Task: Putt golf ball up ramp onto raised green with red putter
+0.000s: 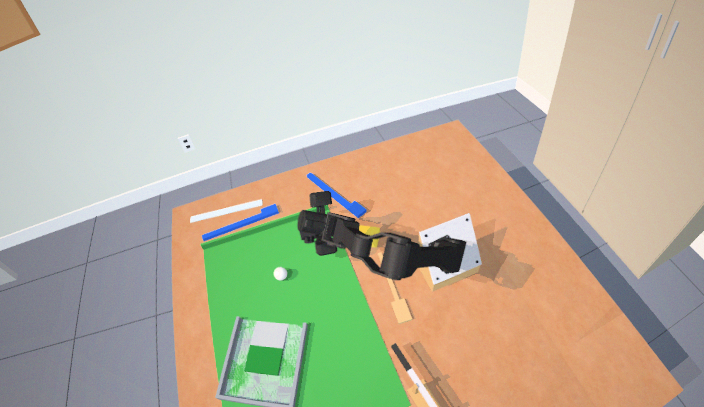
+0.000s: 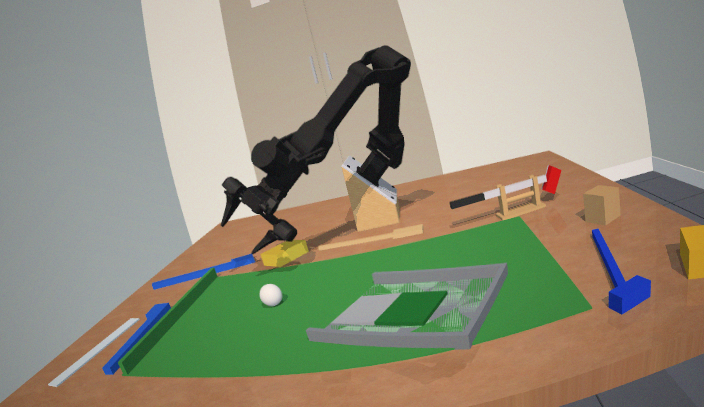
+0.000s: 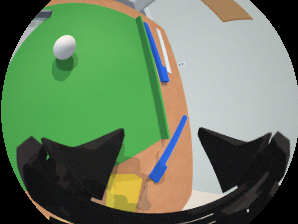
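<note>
The yellow block is 130 mm behind my gripper tip, 60 mm to the left of it and 90 mm below it. From my gripper tip the other things lie so: white strip (300 mm ahead, 290 mm to the right, 100 mm below); then white golf ball (160 mm ahead, 90 mm to the left, 80 mm below); then green mat (190 mm ahead, 230 mm to the left, 100 mm below).
</note>
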